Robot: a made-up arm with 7 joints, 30 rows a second.
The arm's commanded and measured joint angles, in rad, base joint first. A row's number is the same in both.
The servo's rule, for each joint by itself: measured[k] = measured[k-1] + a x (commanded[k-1-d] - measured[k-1]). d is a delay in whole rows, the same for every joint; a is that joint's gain. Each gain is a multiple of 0.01, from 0.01 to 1. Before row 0 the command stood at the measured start. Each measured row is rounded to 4 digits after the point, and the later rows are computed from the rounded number. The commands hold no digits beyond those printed.
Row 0, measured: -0.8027, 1.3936, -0.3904, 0.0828, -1.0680, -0.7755, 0.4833
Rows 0 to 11, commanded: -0.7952, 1.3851, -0.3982, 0.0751, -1.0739, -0.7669, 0.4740; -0.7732, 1.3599, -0.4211, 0.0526, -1.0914, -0.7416, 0.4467; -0.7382, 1.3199, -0.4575, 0.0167, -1.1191, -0.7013, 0.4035; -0.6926, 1.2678, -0.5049, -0.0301, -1.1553, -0.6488, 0.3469; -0.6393, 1.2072, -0.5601, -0.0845, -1.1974, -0.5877, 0.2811; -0.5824, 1.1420, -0.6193, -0.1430, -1.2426, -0.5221, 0.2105; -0.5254, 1.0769, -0.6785, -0.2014, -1.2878, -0.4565, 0.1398; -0.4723, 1.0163, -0.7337, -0.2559, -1.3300, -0.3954, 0.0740; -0.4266, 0.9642, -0.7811, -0.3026, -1.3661, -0.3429, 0.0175; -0.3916, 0.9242, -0.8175, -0.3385, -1.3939, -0.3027, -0.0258; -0.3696, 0.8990, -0.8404, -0.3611, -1.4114, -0.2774, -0.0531; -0.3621, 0.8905, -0.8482, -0.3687, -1.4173, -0.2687, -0.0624
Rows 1 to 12, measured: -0.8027, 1.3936, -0.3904, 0.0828, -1.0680, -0.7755, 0.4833; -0.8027, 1.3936, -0.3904, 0.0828, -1.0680, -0.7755, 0.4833; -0.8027, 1.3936, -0.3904, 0.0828, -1.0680, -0.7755, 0.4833; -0.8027, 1.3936, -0.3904, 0.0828, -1.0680, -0.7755, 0.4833; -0.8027, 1.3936, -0.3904, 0.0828, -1.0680, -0.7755, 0.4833; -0.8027, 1.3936, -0.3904, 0.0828, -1.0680, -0.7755, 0.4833; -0.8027, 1.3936, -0.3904, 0.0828, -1.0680, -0.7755, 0.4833; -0.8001, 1.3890, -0.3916, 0.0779, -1.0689, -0.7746, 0.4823; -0.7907, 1.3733, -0.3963, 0.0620, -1.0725, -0.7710, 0.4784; -0.7723, 1.3445, -0.4061, 0.0335, -1.0800, -0.7633, 0.4702; -0.7444, 1.3031, -0.4219, -0.0066, -1.0920, -0.7507, 0.4566; -0.7076, 1.2513, -0.4440, -0.0557, -1.1089, -0.7328, 0.4373
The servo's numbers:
d 7
a 0.35 0.54 0.16 0.63 0.16 0.11 0.11

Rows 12 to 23, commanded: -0.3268, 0.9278, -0.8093, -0.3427, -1.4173, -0.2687, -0.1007; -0.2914, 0.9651, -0.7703, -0.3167, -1.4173, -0.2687, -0.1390; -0.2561, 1.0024, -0.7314, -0.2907, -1.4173, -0.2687, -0.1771; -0.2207, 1.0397, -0.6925, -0.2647, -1.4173, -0.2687, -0.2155; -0.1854, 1.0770, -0.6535, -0.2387, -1.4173, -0.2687, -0.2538; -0.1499, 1.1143, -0.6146, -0.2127, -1.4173, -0.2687, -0.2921; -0.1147, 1.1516, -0.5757, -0.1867, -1.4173, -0.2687, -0.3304; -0.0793, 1.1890, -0.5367, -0.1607, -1.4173, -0.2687, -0.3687; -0.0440, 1.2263, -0.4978, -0.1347, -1.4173, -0.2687, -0.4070; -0.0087, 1.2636, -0.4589, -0.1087, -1.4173, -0.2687, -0.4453; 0.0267, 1.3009, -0.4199, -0.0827, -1.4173, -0.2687, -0.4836; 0.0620, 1.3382, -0.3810, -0.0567, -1.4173, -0.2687, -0.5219
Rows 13 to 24, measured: -0.6638, 1.1923, -0.4720, -0.1107, -1.1303, -0.7096, 0.4124; -0.6154, 1.1300, -0.5050, -0.1678, -1.1555, -0.6818, 0.3824; -0.5653, 1.0686, -0.5416, -0.2233, -1.1834, -0.6503, 0.3485; -0.5168, 1.0122, -0.5799, -0.2733, -1.2126, -0.6165, 0.3121; -0.4730, 0.9647, -0.6179, -0.3144, -1.2416, -0.5820, 0.2749; -0.4368, 0.9292, -0.6535, -0.3438, -1.2688, -0.5485, 0.2388; -0.4107, 0.9083, -0.6847, -0.3595, -1.2926, -0.5177, 0.2057; -0.3813, 0.9188, -0.7046, -0.3489, -1.3126, -0.4903, 0.1720; -0.3498, 0.9438, -0.7151, -0.3286, -1.3294, -0.4659, 0.1378; -0.3170, 0.9754, -0.7177, -0.3047, -1.3435, -0.4442, 0.1032; -0.2833, 1.0101, -0.7137, -0.2795, -1.3553, -0.4249, 0.0681; -0.2490, 1.0462, -0.7041, -0.2538, -1.3652, -0.4077, 0.0327
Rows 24 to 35, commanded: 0.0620, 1.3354, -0.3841, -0.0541, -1.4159, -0.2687, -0.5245; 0.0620, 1.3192, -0.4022, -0.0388, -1.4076, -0.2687, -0.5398; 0.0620, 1.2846, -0.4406, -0.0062, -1.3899, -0.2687, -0.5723; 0.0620, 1.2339, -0.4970, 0.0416, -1.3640, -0.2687, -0.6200; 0.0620, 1.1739, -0.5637, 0.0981, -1.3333, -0.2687, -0.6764; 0.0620, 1.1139, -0.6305, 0.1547, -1.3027, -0.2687, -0.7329; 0.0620, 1.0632, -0.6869, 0.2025, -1.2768, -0.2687, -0.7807; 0.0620, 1.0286, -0.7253, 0.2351, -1.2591, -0.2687, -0.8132; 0.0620, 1.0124, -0.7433, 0.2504, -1.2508, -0.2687, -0.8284; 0.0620, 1.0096, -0.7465, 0.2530, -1.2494, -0.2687, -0.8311; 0.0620, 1.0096, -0.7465, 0.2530, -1.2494, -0.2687, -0.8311; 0.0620, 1.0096, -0.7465, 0.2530, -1.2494, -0.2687, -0.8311
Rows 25 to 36, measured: -0.2143, 1.0830, -0.6898, -0.2279, -1.3735, -0.3924, -0.0030; -0.1794, 1.1200, -0.6715, -0.2019, -1.3805, -0.3788, -0.0390; -0.1444, 1.1573, -0.6499, -0.1759, -1.3864, -0.3667, -0.0753; -0.1093, 1.1946, -0.6256, -0.1499, -1.3913, -0.3559, -0.1118; -0.0741, 1.2319, -0.5989, -0.1239, -1.3955, -0.3463, -0.1485; -0.0388, 1.2692, -0.5703, -0.0979, -1.3990, -0.3378, -0.1854; -0.0035, 1.3065, -0.5400, -0.0719, -1.4019, -0.3302, -0.2224; 0.0194, 1.3221, -0.5151, -0.0607, -1.4041, -0.3234, -0.2556; 0.0343, 1.3205, -0.4970, -0.0469, -1.4047, -0.3174, -0.2869; 0.0440, 1.3011, -0.4880, -0.0213, -1.4023, -0.3120, -0.3183; 0.0503, 1.2648, -0.4894, 0.0183, -1.3962, -0.3072, -0.3515; 0.0544, 1.2157, -0.5013, 0.0686, -1.3861, -0.3030, -0.3872
